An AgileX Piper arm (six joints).
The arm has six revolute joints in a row. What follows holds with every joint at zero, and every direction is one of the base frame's.
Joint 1 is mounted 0.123 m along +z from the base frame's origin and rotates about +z.
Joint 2 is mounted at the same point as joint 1 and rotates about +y.
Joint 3 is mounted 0.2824 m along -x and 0.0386 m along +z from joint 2 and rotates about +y.
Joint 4 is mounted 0.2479 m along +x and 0.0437 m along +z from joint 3 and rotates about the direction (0.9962, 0, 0.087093).
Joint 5 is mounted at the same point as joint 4 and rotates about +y.
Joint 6 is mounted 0.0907 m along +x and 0.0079 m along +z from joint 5 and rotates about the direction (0.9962, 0, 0.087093).
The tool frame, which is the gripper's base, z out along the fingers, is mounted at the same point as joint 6; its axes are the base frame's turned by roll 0, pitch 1.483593 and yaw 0 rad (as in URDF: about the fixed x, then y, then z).
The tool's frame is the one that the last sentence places.
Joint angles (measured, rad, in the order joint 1, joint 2, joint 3, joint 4, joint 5, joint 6), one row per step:
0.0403 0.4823 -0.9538 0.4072 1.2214 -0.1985
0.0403 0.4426 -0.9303 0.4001 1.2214 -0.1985
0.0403 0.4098 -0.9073 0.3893 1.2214 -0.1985
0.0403 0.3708 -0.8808 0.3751 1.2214 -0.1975
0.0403 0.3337 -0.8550 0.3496 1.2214 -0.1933
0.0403 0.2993 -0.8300 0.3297 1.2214 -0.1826
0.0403 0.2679 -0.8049 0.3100 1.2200 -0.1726
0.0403 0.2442 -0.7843 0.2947 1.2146 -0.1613
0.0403 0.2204 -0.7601 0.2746 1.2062 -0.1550
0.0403 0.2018 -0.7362 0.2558 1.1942 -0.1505
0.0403 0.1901 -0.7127 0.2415 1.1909 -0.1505
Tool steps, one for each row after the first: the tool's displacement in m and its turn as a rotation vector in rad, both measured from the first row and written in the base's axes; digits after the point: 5 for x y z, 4 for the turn. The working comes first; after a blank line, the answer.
Tool pose at each row, in the base's axes (x y z in m, rotation vector in rad; the steps are taken from these numbers as rounded here):
0.03537 0.03534 0.38961 -0.3119 2.1602 0.4128
0.02748 0.03446 0.38440 -0.3131 2.1458 0.4011
0.02168 0.03337 0.37881 -0.3130 2.1386 0.3862
0.01504 0.03198 0.37215 -0.3115 2.1296 0.3673
0.00934 0.02970 0.36517 -0.3048 2.1247 0.3370
0.00437 0.02790 0.35837 -0.2916 2.1216 0.3177
0.00045 0.02612 0.35153 -0.2783 2.1197 0.2987
-0.00193 0.02473 0.34619 -0.2628 2.1163 0.2860
-0.00355 0.02294 0.34000 -0.2509 2.1131 0.2648
-0.00381 0.02129 0.33417 -0.2401 2.1104 0.2445
-0.00315 0.02011 0.32788 -0.2369 2.1210 0.2284

-0.00789 -0.00088 -0.00521 -0.0053 -0.0165 -0.0038
-0.01369 -0.00197 -0.01080 -0.0140 -0.0266 -0.0097
-0.02033 -0.00336 -0.01746 -0.0245 -0.0392 -0.0181
-0.02603 -0.00564 -0.02444 -0.0421 -0.0498 -0.0346
-0.03100 -0.00744 -0.03124 -0.0500 -0.0559 -0.0516
-0.03492 -0.00922 -0.03808 -0.0579 -0.0607 -0.0686
-0.03730 -0.01061 -0.04342 -0.0604 -0.0655 -0.0848
-0.03892 -0.01240 -0.04961 -0.0702 -0.0717 -0.1017
-0.03918 -0.01405 -0.05544 -0.0800 -0.0772 -0.1174
-0.03852 -0.01523 -0.06173 -0.0924 -0.0695 -0.1255

